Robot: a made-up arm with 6 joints.
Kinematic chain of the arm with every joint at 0, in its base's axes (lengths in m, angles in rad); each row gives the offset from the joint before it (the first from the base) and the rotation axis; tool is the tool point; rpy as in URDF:
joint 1: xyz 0 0 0.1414 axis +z
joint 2: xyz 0 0 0 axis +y
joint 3: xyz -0.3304 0 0.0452 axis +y
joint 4: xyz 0.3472 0 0.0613 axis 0.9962 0 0.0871
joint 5: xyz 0 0 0 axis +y
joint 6: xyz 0.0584 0 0.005 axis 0.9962 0 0.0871
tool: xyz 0 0 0 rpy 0 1.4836 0
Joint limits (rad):
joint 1: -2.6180..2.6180
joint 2: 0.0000..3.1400
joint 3: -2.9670..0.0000
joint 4: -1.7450..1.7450
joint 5: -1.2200..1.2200
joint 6: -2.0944..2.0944
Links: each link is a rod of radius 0.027 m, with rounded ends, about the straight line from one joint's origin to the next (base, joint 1, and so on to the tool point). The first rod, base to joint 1, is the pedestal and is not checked.
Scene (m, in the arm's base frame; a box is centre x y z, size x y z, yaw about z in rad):
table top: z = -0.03
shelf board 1: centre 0.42 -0.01 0.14 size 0.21 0.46 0.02 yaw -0
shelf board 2: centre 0.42 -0.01 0.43 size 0.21 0.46 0.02 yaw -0
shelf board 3: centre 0.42 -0.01 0.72 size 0.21 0.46 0.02 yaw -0
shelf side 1: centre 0.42 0.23 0.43 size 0.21 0.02 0.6 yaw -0
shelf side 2: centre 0.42 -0.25 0.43 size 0.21 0.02 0.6 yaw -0
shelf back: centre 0.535 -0.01 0.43 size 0.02 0.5 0.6 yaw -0
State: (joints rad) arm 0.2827 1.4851 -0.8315 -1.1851 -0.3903 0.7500
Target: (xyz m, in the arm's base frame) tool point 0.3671 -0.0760 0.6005
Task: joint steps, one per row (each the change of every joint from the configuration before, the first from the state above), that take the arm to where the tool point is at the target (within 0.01 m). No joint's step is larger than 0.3 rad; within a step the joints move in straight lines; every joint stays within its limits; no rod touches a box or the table.
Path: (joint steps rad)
1: 0.2596 -0.2970 0.1351 -0.1120 0.0400 0.0378
2: 0.2596 -0.2970 0.1352 -0.1120 0.0401 0.0379
3: 0.2595 -0.2971 0.1351 -0.1119 0.0400 0.0378
4: 0.2596 -0.2970 0.1351 -0.1120 0.0401 0.0378
5: 0.2596 -0.2970 0.1352 -0.1120 0.0400 0.0378
6: -0.2582 0.2314 -0.2007 0.1125 -0.0596 -0.0365
7: -0.2581 0.2313 -0.2007 0.1125 -0.0596 -0.0366
8: -0.2582 0.2314 -0.2007 0.1125 -0.0595 -0.0366
9: -0.2582 0.2313 -0.2007 0.1125 -0.0596 -0.0365
10: -0.2581 0.2314 -0.2007 0.1125 -0.0596 -0.0366
11: -0.2582 0.2314 -0.2007 0.1125 -0.0596 -0.0365
12: -0.2811 0.0040 -0.1637 -0.0723 0.2216 0.0302

